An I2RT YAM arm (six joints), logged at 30 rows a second.
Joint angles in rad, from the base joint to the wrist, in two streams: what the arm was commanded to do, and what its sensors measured. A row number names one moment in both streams.
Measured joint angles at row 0:
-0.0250, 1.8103, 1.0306, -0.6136, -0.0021, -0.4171
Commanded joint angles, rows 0 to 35:
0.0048, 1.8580, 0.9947, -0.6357, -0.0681, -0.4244
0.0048, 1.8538, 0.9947, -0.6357, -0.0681, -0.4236
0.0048, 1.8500, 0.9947, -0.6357, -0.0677, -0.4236
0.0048, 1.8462, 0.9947, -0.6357, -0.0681, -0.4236
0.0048, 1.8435, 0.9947, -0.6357, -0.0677, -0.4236
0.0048, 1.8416, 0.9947, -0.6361, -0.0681, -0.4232
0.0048, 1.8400, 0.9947, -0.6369, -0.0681, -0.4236
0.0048, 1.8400, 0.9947, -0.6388, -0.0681, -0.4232
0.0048, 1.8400, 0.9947, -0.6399, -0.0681, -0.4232
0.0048, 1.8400, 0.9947, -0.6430, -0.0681, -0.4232
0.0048, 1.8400, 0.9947, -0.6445, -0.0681, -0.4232
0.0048, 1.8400, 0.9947, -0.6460, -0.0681, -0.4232
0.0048, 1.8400, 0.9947, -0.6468, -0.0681, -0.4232
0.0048, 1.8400, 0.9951, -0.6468, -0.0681, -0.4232
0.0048, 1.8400, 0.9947, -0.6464, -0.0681, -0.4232
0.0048, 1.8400, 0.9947, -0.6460, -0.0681, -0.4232
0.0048, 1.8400, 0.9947, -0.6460, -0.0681, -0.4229
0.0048, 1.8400, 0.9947, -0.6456, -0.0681, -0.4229
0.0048, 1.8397, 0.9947, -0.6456, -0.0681, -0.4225
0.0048, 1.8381, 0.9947, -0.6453, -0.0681, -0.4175
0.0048, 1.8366, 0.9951, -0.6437, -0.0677, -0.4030
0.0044, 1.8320, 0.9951, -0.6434, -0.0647, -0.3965
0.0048, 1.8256, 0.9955, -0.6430, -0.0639, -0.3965
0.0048, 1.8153, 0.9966, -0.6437, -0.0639, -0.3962
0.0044, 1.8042, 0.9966, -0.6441, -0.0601, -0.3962
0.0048, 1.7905, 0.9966, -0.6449, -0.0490, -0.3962
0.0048, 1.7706, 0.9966, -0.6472, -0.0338, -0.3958
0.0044, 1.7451, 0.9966, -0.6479, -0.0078, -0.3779
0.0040, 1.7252, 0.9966, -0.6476, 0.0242, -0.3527
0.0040, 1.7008, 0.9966, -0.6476, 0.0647, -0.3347
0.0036, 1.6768, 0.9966, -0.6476, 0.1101, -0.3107
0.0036, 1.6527, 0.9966, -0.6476, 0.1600, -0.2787
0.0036, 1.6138, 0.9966, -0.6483, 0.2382, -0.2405
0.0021, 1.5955, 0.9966, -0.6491, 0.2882, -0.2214
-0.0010, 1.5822, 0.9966, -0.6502, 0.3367, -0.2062
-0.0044, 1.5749, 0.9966, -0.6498, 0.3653, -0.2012
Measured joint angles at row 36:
-0.0025, 1.6386, 1.0031, -0.6506, 0.1719, -0.2901
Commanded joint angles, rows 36 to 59:
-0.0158, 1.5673, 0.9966, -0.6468, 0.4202, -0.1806
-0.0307, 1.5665, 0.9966, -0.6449, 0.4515, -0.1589
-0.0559, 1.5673, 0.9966, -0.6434, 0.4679, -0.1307
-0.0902, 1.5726, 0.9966, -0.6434, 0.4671, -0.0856
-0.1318, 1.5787, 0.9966, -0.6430, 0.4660, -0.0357
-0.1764, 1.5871, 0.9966, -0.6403, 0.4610, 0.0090
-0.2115, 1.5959, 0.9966, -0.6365, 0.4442, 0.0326
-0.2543, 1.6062, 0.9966, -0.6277, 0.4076, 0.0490
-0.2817, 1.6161, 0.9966, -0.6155, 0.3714, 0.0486
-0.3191, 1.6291, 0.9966, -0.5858, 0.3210, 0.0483
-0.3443, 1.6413, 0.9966, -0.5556, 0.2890, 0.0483
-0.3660, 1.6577, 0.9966, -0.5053, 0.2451, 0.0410
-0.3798, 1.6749, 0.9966, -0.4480, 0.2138, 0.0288
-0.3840, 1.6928, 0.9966, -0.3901, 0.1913, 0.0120
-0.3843, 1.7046, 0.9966, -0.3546, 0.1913, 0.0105
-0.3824, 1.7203, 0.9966, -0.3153, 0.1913, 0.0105
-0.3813, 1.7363, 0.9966, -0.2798, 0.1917, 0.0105
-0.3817, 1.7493, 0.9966, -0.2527, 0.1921, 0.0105
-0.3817, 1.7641, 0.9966, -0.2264, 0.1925, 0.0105
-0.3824, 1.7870, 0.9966, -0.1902, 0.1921, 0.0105
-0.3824, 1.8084, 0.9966, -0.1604, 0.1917, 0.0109
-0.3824, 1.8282, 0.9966, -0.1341, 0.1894, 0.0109
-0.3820, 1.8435, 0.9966, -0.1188, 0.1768, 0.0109
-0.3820, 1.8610, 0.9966, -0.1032, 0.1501, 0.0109
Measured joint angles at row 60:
-0.3836, 1.8111, 0.9993, -0.1291, 0.2024, 0.0063
